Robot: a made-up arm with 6 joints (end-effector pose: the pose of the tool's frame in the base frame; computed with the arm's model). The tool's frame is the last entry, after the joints.
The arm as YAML. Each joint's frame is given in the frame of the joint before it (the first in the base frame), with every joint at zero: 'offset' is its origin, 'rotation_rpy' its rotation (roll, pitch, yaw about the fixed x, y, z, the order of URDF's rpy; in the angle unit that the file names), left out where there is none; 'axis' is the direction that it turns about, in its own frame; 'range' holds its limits. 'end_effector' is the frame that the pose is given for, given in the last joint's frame.
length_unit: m
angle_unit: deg
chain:
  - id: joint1
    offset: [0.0, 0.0, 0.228]
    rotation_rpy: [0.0, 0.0, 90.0]
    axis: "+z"
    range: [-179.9, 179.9]
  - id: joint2
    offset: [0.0, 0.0, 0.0]
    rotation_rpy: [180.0, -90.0, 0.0]
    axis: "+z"
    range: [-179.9, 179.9]
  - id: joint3
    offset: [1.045, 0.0, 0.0]
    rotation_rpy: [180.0, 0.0, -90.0]
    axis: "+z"
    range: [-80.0, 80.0]
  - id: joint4
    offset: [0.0, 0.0, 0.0]
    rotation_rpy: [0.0, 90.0, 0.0]
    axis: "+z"
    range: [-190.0, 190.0]
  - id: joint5
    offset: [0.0, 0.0, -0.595]
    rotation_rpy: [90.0, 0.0, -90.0]
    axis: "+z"
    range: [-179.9, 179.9]
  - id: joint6
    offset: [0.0, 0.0, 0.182]
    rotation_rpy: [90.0, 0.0, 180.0]
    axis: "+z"
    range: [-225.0, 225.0]
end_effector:
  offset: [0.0, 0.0, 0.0]
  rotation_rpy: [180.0, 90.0, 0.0]
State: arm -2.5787 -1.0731 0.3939 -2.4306 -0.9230 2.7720
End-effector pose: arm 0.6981 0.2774 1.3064 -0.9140 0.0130 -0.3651 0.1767
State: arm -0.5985 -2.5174 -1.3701 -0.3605 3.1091 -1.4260
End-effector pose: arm -0.3502 0.0327 -0.1039 0.4681 0.6184 -0.5494 0.3107
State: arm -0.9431 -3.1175 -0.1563 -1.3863 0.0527 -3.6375
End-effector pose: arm -0.3667 0.4486 -0.5339 0.3912 0.7026 0.5624 0.1924
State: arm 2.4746 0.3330 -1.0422 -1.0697 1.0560 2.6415
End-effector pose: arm -0.1821 0.2547 0.6009 -0.7245 -0.5736 0.3656 0.1116
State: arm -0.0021 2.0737 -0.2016 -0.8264 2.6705 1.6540
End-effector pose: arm 0.4280 -0.1242 -0.6423 -0.8741 0.0624 -0.3013 0.3759
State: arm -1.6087 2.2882 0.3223 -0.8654 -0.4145 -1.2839
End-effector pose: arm -0.1342 -0.4257 -0.9548 -0.6660 -0.0281 0.5786 0.4700
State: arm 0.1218 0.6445 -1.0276 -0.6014 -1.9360 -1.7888
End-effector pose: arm 0.4800 -0.0924 0.4818 0.0256 -0.6117 0.7213 0.3239
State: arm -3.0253 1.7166 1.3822 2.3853 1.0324 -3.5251
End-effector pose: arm -1.6105 -0.3214 -0.0011 0.6269 -0.4422 -0.6395 0.0493
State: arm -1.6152 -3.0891 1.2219 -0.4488 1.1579 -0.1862
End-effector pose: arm -0.1478 0.3669 -1.3324 0.3212 0.1903 -0.8220 0.4300
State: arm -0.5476 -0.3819 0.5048 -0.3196 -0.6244 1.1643
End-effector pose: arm -0.0636 -0.1636 1.6227 -0.4703 -0.0422 -0.2189 0.8539
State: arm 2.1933 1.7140 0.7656 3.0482 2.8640 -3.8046
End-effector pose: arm -0.9606 1.0276 -0.3947 -0.8418 0.3403 -0.4081 0.0951
